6 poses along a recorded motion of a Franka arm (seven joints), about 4.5 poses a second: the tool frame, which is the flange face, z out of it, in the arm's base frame.
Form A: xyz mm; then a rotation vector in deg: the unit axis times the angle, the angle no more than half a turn.
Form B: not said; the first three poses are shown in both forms.
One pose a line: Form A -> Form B
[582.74 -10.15 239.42 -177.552 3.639 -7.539] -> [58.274 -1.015 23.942 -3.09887 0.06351 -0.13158]
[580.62 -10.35 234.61 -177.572 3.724 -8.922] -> [58.062 -1.035 23.461 -3.09922 0.06500 -0.15572]
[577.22 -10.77 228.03 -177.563 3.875 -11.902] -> [57.722 -1.077 22.803 -3.09906 0.06763 -0.20773]
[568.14 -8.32 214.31 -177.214 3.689 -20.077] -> [56.814 -0.832 21.431 -3.09297 0.06439 -0.35041]
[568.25 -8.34 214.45 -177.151 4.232 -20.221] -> [56.825 -0.834 21.445 -3.09187 0.07386 -0.35292]
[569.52 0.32 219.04 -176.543 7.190 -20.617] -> [56.952 0.032 21.904 -3.08126 0.12549 -0.35983]
